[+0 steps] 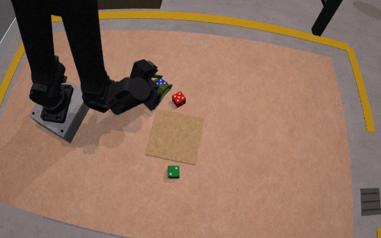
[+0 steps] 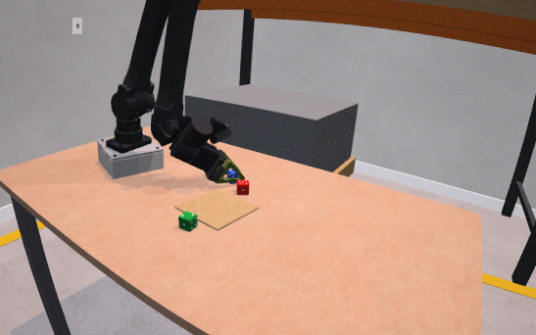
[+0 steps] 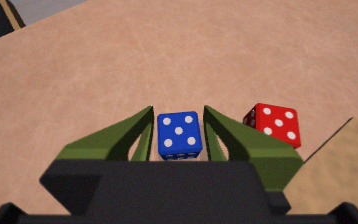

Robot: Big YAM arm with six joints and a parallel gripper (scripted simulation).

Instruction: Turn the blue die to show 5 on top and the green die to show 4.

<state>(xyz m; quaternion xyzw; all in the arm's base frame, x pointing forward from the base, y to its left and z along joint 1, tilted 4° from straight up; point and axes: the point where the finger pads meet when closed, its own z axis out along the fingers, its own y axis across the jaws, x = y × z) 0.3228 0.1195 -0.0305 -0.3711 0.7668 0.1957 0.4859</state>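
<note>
My hand is 10 mm to the left of the blue die and 10 mm past it. Also, from my hand: tan mat (160 mm to the right, 50 mm ahead, 20 mm below); then green die (270 mm to the right, 50 mm ahead); then red die (50 mm to the right, 50 mm ahead).
</note>
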